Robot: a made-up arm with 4 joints. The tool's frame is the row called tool.
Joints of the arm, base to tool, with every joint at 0 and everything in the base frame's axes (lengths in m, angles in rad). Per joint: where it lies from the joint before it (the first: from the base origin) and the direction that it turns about. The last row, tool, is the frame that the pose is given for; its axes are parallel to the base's.
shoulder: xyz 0.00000 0.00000 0.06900 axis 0 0 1
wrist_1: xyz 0.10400 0.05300 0.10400 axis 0 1 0
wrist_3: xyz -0.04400 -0.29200 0.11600 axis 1 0 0
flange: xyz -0.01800 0.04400 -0.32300 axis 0 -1 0
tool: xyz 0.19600 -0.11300 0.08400
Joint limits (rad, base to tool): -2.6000..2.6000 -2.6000..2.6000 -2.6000..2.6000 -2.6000..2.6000
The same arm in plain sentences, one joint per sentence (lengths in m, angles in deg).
The arm has four revolute joints in a row. What follows holds with every joint at zero, and every direction is one of the base frame's. Joint 1 is mounted 0.0690 m along +z from the base frame's origin and rotates about +z, from -148.97 to 148.97 deg. Joint 2 is mounted 0.1040 m along +x and 0.0530 m along +y and 0.1040 m along +z from joint 1 and rotates about +y, from -148.97 to 148.97 deg. Joint 3 is mounted 0.0440 m along -x and 0.2920 m along -y and 0.1160 m along +z from joint 2 and rotates about +x, from -148.97 to 148.97 deg. Joint 4 is mounted 0.0180 m along -x and 0.0440 m along +y and 0.3230 m along -z from joint 3 and rotates about -y, from -148.97 to 148.97 deg. The tool frame, which is the frame that the pose is given for, is mounted 0.1960 m along +x and 0.1130 m along -y and 0.0840 m along +z from joint 4; its axes are parallel to the base frame's.
